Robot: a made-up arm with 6 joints.
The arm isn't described. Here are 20 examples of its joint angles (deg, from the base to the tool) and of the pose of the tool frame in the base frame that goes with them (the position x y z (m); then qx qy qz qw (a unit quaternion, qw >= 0)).
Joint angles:
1: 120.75 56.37 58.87 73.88 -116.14 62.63
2: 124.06 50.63 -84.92 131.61 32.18 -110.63
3: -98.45 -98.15 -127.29 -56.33 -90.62 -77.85
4: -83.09 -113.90 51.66 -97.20 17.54 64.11
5: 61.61 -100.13 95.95 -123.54 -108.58 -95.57
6: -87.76 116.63 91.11 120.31 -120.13 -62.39
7: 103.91 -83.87 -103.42 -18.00 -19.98 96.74
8: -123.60 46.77 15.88 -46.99 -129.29 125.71
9: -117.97 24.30 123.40 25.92 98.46 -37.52
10: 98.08 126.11 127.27 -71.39 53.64 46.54
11: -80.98 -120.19 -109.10 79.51 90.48 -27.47
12: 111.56 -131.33 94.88 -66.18 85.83 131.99
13: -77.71 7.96 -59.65 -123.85 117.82 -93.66
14: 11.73 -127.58 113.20 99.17 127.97 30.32
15: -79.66 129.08 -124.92 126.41 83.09 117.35
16: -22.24 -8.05 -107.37 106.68 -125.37 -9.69
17: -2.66 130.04 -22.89 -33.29 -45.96 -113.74
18: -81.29 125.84 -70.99 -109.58 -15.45 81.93
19: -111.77 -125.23 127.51 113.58 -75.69 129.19
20: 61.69 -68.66 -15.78 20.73 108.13 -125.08
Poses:
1: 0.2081 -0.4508 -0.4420 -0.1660 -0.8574 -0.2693 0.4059
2: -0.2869 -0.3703 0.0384 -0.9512 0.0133 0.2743 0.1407
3: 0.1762 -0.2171 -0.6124 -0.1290 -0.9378 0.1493 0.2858
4: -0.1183 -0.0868 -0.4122 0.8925 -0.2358 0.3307 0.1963
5: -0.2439 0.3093 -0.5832 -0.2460 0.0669 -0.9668 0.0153
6: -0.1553 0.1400 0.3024 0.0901 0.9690 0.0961 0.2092
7: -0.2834 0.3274 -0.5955 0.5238 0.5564 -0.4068 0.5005
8: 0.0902 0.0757 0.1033 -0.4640 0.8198 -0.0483 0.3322
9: -0.5567 -0.0613 -0.2934 -0.6002 0.1936 0.1104 0.7682
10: 0.4287 0.2545 -0.0181 0.4455 -0.4856 -0.7070 0.2565
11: 0.0306 -0.8921 -0.6799 0.0514 0.2957 0.7994 0.5205
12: 0.3537 0.0886 -0.1899 -0.3786 0.8587 0.2933 0.1824
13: 0.1557 0.5708 -0.4231 0.5941 -0.2911 0.0953 0.7438
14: -0.5383 0.4780 0.0052 0.7665 0.3670 -0.4120 0.3287
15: -0.2913 -0.1444 0.3774 -0.8266 -0.2978 -0.4713 0.0775
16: 0.2587 -0.1375 -0.8575 -0.6308 -0.2505 -0.4582 0.5739
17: -0.0335 -0.0821 0.0003 -0.5053 -0.4358 0.7392 0.0906
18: -0.0054 -0.2839 -0.0652 0.0903 -0.4187 -0.2569 0.8663
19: 0.1635 -0.8277 -0.4326 -0.0873 -0.4542 0.1913 0.8657
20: -0.4112 -0.0576 -0.4814 0.1968 0.6658 0.6461 0.3172
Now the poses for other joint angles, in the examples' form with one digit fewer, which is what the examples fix.
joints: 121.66 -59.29 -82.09 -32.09 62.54 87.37
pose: -0.353 0.243 -0.806 -0.097 0.166 -0.720 0.666
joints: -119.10 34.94 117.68 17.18 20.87 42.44
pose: -0.567 0.204 -0.385 0.077 0.034 -0.386 0.919
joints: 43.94 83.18 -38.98 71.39 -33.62 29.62
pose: 0.248 -0.383 -0.138 -0.071 -0.782 0.343 0.516
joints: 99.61 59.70 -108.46 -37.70 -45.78 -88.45
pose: -0.267 -0.252 0.023 0.129 0.330 0.460 0.814
